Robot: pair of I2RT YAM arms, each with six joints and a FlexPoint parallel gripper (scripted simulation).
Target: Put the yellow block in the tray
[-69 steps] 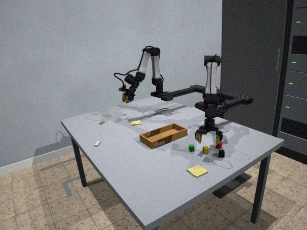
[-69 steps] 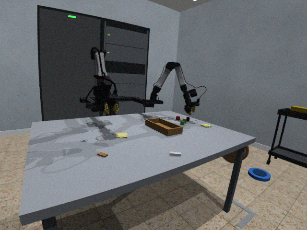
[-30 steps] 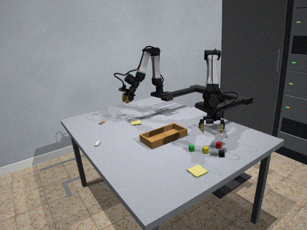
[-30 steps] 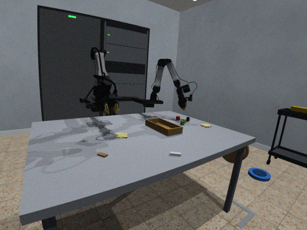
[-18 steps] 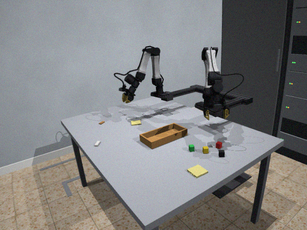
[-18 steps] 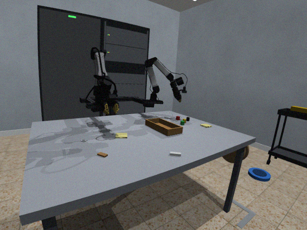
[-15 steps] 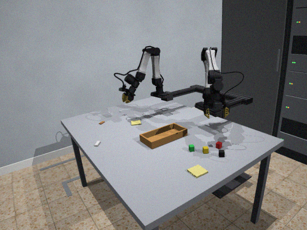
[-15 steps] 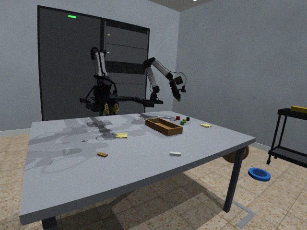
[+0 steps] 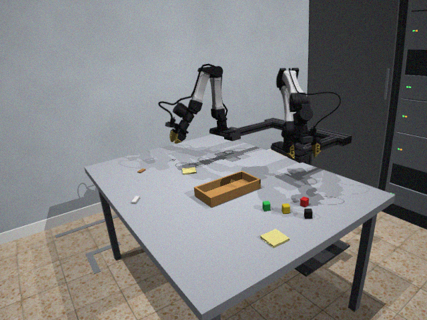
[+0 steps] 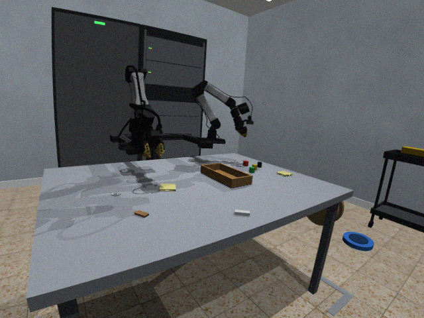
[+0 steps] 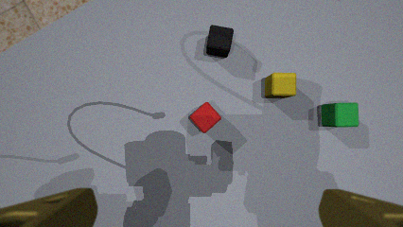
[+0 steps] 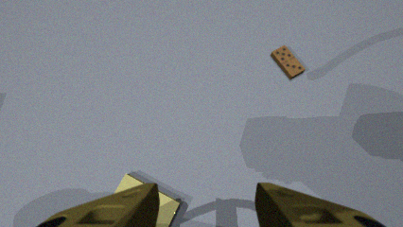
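Right now the yellow block is 21 cm below my left hand, 13 cm ahead of it and 1 cm to the left of it. Round my left hand: black block: 21 cm below, 10 cm to the left, 9 cm ahead; green block: 21 cm below, 17 cm ahead, 7 cm to the right; red block: 21 cm below, 3 cm to the left, 2 cm ahead.
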